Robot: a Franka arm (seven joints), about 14 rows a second.
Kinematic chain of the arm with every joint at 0, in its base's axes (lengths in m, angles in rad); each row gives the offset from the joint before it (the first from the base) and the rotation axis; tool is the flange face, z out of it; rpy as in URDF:
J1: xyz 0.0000 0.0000 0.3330 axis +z
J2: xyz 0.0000 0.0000 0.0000 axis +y
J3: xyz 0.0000 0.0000 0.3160 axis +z
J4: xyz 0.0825 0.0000 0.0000 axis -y
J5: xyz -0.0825 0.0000 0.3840 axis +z
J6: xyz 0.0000 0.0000 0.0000 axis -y
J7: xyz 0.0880 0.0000 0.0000 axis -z
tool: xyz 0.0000 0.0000 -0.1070 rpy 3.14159 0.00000 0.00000
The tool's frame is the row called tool.
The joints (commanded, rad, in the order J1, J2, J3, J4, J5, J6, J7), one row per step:
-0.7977, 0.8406, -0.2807, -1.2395, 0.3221, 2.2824, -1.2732
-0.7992, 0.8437, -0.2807, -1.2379, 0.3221, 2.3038, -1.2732
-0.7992, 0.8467, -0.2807, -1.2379, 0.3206, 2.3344, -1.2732
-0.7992, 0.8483, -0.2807, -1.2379, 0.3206, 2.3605, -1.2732
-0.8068, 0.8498, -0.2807, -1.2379, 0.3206, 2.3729, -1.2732
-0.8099, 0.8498, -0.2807, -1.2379, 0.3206, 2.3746, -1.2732
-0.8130, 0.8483, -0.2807, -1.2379, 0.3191, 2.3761, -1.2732
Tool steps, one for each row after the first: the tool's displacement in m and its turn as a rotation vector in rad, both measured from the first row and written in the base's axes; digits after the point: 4 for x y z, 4 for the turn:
-0.0002, -0.0024, 0.0008, -0.0185, -0.0076, -0.0028
0.0005, -0.0047, 0.0019, -0.0446, -0.0172, -0.0044
0.0011, -0.0066, 0.0037, -0.0671, -0.0270, -0.0064
-0.0036, -0.0106, 0.0040, -0.0774, -0.0308, -0.0149
-0.0056, -0.0121, 0.0042, -0.0790, -0.0314, -0.0181
-0.0076, -0.0135, 0.0055, -0.0820, -0.0318, -0.0206

